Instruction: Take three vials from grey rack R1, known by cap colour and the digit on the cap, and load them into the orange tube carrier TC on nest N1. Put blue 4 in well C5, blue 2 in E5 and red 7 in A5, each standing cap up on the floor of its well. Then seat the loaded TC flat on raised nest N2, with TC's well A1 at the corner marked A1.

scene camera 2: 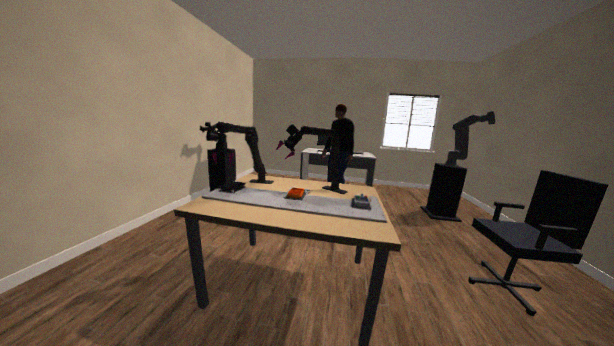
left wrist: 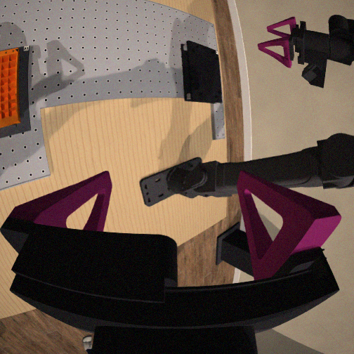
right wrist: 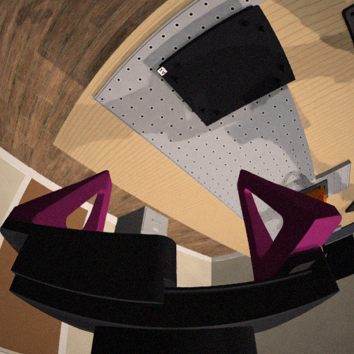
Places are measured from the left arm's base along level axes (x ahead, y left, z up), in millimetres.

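Where they show: left gripper, fingertip midpoint: [scene camera 2: 280, 154]; right gripper, fingertip midpoint: [scene camera 2: 223, 164]; left arm's base, link origin: [scene camera 2: 334, 190]; right arm's base, link origin: [scene camera 2: 261, 182].
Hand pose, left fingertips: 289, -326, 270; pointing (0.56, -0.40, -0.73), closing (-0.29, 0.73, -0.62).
Observation:
Each offset is from my left fingertips to the centre of the thing, as dx, dy, dz. Level surfaces: height alone.
The orange carrier TC @[+53, +216, -238] [scene camera 2: 296, 193] [left wrist: 9, 85] [right wrist: 318, 194] sits on the dark nest N1 [left wrist: 24, 95] on the grey board; the wrist views show part of it. Grey rack R1 @[-132, +616, -236] [scene camera 2: 361, 203] stands near the board's right end in the scene view, holding small vials; their digits are unreadable there. The black raised nest N2 @[+294, -197, -237] [scene camera 2: 233, 187] [left wrist: 201, 72] [right wrist: 230, 65] stands at the other end, bare, with its A1 label [right wrist: 161, 71] at one corner. My left gripper [scene camera 2: 283, 150] is open and empty, high above the table. My right gripper [scene camera 2: 223, 159] [left wrist: 262, 36] [right wrist: 174, 176] is open and empty, above N2's end.
The perforated grey board @[dz -254] [scene camera 2: 260, 200] [left wrist: 115, 50] [right wrist: 200, 142] lies on the wooden table @[dz -270] [scene camera 2: 280, 220] [left wrist: 90, 135] [right wrist: 112, 130]. Both arm bases stand along its far side in the scene view. A person [scene camera 2: 342, 135] stands behind the table. An office chair [scene camera 2: 525, 240] and another arm on a pedestal [scene camera 2: 446, 190] are at the right.

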